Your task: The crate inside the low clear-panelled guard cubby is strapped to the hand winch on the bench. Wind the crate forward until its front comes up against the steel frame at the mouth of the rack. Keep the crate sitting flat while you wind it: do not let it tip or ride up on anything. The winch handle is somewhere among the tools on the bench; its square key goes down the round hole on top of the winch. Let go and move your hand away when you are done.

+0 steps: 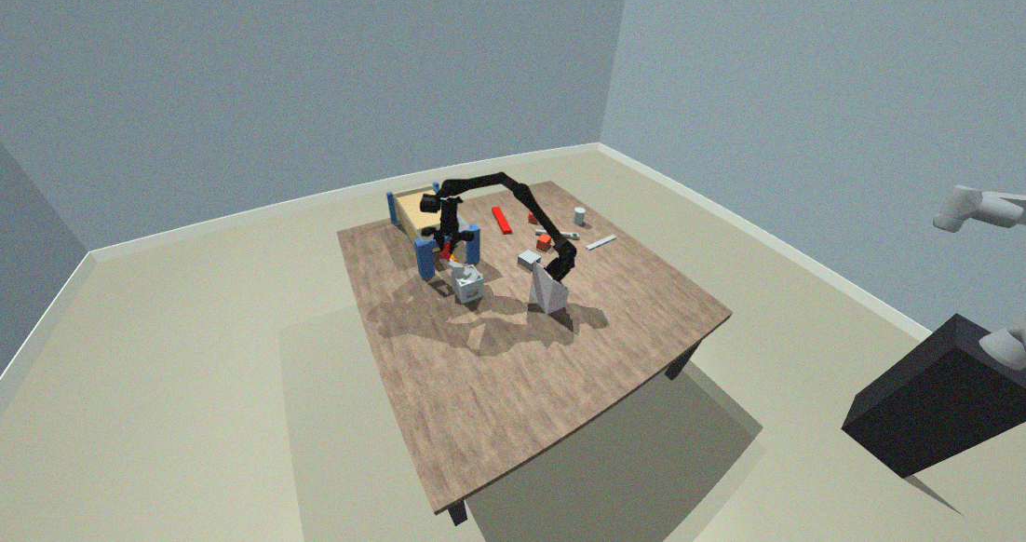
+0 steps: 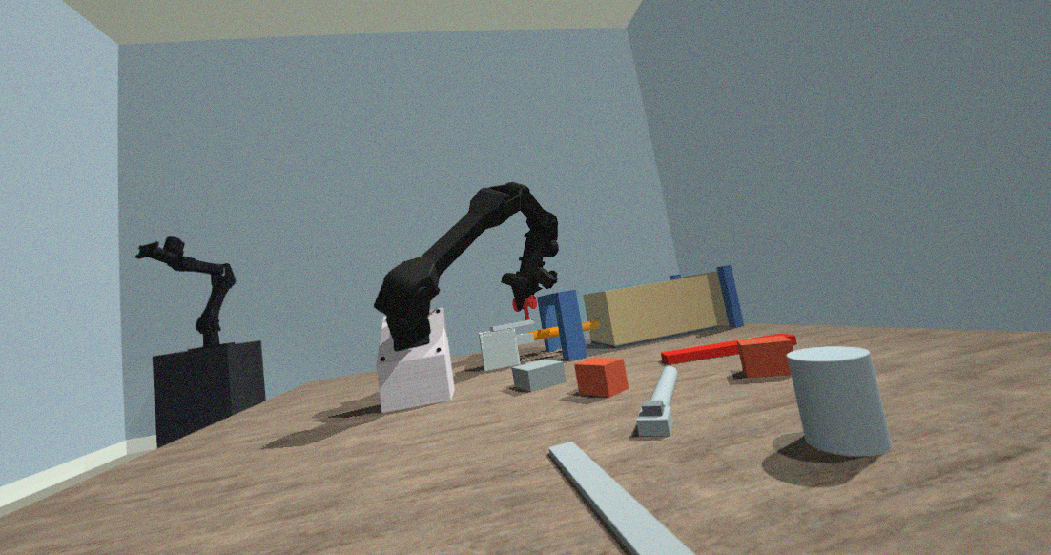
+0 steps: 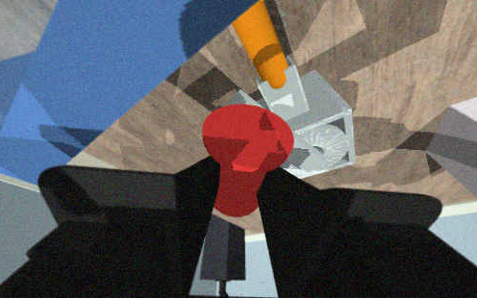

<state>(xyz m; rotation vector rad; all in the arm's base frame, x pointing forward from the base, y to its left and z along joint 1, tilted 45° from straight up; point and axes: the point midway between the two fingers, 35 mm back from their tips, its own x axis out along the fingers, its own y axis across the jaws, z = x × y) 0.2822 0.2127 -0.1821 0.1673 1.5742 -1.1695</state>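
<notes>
My gripper tip is 30 mm above the winch handle, 20 mm to the left of it and 20 mm past it. From my gripper tip the other things lie so: blue steel frame: 80 mm ahead, 50 mm to the right, 30 mm below; then grey winch: 100 mm below, 100 mm behind, 50 mm to the right; then red knob: 10 mm to the right, 10 mm ahead.
</notes>
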